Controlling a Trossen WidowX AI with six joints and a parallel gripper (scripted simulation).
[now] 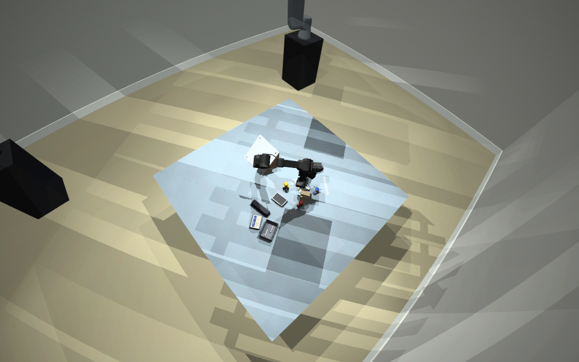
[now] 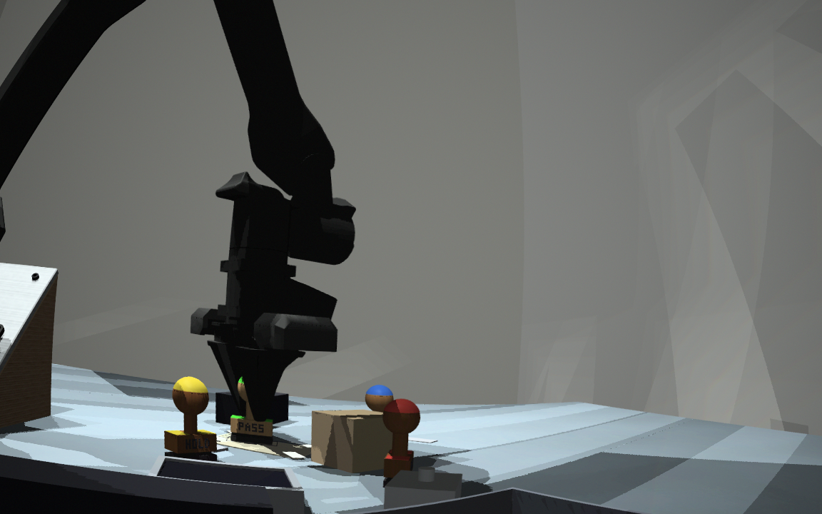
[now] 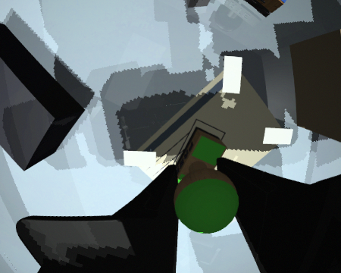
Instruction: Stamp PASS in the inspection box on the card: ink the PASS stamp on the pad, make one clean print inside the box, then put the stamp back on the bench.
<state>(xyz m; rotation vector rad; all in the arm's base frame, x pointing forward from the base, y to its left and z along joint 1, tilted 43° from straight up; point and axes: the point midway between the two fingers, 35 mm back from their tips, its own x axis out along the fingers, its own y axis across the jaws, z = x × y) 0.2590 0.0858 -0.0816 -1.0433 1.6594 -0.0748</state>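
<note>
The green-edged stamp lies right at my gripper tip. The rest, counted from my gripper tip: tan box (100 mm ahead, 60 mm to the right); yellow stamp (40 mm behind, 110 mm to the right); card (10 mm ahead, 10 mm to the right, 30 mm below).
</note>
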